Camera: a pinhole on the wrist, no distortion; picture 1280 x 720 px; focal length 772.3 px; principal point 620.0 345.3 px. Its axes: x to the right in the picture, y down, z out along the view. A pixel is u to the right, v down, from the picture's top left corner.
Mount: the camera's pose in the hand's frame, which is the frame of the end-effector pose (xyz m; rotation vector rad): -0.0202 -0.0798 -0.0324 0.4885 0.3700 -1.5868
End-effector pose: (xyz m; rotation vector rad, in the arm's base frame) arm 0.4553 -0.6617 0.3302 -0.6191 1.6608 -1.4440
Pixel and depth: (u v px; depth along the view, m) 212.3 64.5 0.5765
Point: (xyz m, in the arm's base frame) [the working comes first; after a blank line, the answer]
In the camera's frame: -0.3043 -0.2096 0.5765

1.0870 -0.8049 0.5006
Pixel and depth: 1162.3 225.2 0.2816
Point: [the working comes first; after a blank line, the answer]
In the camera's frame: 0.1977 -0.0438 0.2816

0.5331 -0.7272 0.7322
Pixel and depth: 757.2 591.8 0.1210
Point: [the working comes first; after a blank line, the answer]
In the camera's frame: 0.0215 0.0386 0.1210

0.4784 -0.7372 0.4861
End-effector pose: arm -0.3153 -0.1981 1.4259 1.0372 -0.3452 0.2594
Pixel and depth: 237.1 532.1 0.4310
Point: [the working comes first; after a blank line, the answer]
In the camera's frame: -0.2137 0.1042 0.4310

-0.2897 -0.6515 1.5561
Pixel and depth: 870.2 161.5 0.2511
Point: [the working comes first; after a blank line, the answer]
In the camera's frame: 0.0813 -0.0598 0.2511

-0.3313 -0.4552 1.2305
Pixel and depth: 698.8 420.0 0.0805
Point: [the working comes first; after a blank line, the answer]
In the camera's frame: 0.0082 0.0078 0.0805

-0.2909 -0.2900 1.3310
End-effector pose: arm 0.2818 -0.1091 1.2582 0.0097 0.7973 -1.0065
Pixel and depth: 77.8 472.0 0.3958
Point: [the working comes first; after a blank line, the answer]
In the camera's frame: -0.2779 0.0649 0.3958

0.5170 -0.3140 1.5912
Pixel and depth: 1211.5 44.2 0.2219
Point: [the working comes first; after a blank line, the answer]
In the camera's frame: 0.1700 -0.0865 0.2219

0.0313 -0.2192 1.4973
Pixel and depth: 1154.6 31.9 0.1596
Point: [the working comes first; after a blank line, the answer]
In the camera's frame: 0.1105 -0.0648 0.1596

0.0884 -0.1881 1.4367
